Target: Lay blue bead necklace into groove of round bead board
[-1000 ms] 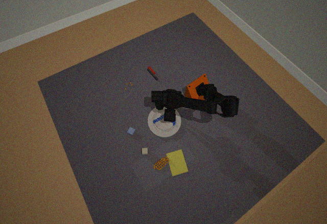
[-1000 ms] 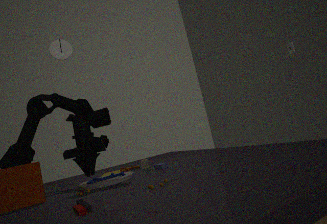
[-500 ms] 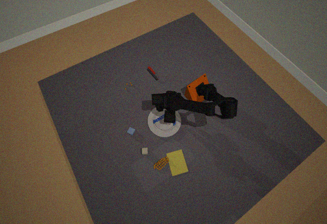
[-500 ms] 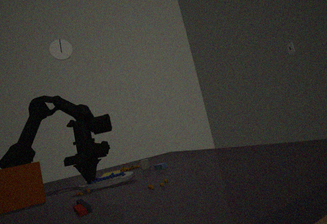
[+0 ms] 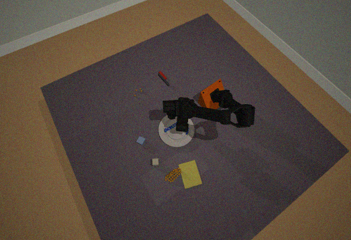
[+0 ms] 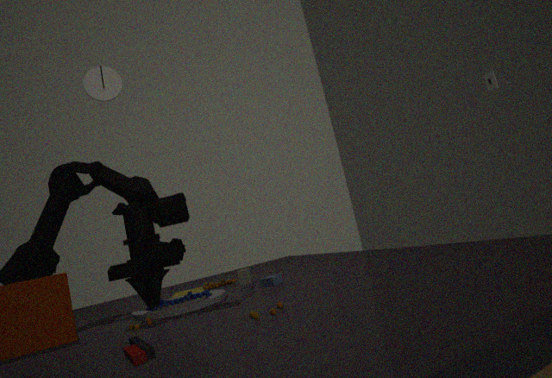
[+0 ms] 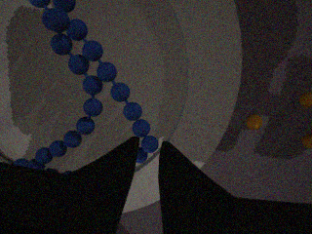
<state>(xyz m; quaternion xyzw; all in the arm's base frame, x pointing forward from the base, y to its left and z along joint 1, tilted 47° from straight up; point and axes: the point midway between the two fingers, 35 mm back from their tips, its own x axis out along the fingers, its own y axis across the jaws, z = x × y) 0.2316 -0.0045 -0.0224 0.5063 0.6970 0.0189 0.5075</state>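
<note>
The round white bead board is 60 mm ahead of my gripper tip, 20 mm to the left of it and 10 mm below it. The rest, counted from my gripper tip: cream cube: 260 mm ahead, 100 mm to the left; then yellow sheet: 150 mm ahead, 250 mm to the left, 10 mm below; then light blue cube: 250 mm ahead, 50 mm to the right, 10 mm below.
</note>
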